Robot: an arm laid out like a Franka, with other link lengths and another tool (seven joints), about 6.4 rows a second.
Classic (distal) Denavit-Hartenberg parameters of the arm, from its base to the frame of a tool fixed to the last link. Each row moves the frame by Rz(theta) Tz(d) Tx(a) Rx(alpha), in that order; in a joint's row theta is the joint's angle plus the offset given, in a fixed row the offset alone. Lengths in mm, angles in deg.
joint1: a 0, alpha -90, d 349.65, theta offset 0
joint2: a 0, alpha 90, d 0, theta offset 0
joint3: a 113.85, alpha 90, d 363.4, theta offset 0
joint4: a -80.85, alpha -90, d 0, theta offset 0
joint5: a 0, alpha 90, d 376.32, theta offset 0
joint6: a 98.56, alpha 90, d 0, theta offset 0
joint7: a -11.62, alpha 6.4, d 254.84, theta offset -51
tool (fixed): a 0, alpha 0, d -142.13, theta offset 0
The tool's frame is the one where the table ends.
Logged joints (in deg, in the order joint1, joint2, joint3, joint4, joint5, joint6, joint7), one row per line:
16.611 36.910 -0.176 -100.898 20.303 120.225 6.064
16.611 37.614 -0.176 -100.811 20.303 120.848 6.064
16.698 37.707 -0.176 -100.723 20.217 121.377 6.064
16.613 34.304 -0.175 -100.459 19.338 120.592 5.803
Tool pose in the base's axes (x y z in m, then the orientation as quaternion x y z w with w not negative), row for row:
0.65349 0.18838 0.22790 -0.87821 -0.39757 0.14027 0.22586
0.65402 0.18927 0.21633 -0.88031 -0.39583 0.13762 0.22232
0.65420 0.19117 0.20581 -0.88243 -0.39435 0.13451 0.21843
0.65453 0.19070 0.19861 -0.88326 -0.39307 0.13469 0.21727
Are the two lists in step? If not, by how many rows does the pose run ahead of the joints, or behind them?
The pose runs 2 rows behind the joints: the pose in row i belongs to the joints in row i - 2.
